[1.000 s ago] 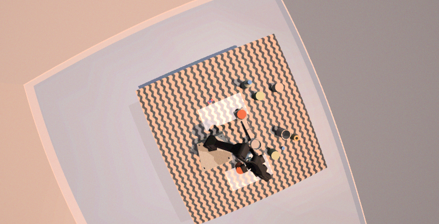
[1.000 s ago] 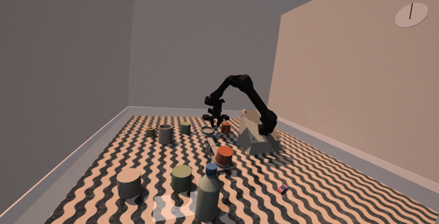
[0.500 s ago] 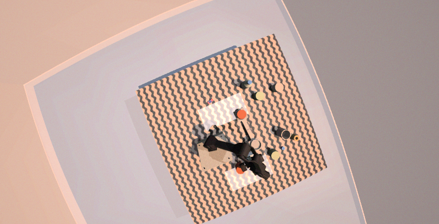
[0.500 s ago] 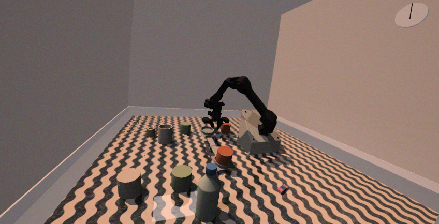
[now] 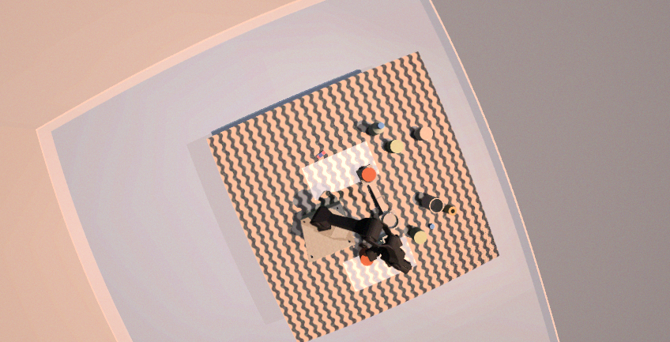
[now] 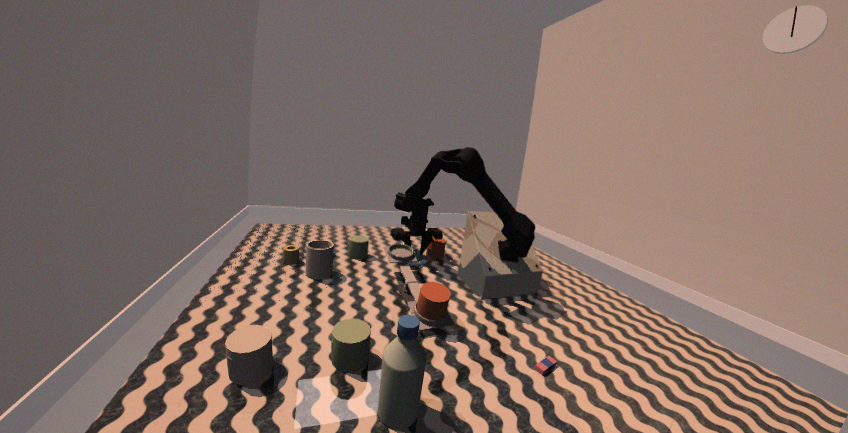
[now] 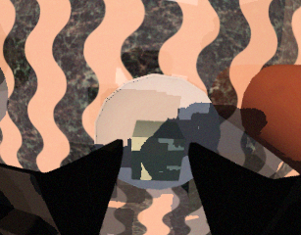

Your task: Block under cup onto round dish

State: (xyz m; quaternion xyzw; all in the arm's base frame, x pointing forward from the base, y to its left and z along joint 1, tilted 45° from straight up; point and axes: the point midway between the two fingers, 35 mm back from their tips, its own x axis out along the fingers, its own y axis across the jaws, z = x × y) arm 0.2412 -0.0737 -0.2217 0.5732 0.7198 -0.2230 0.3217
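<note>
The pale green block lies right at my gripper tip. Round my gripper tip: grey mug 320 mm ahead, 130 mm to the left, 20 mm above; then yellow ring 420 mm ahead, 60 mm to the left, 10 mm above; then round dish 10 mm below.
</note>
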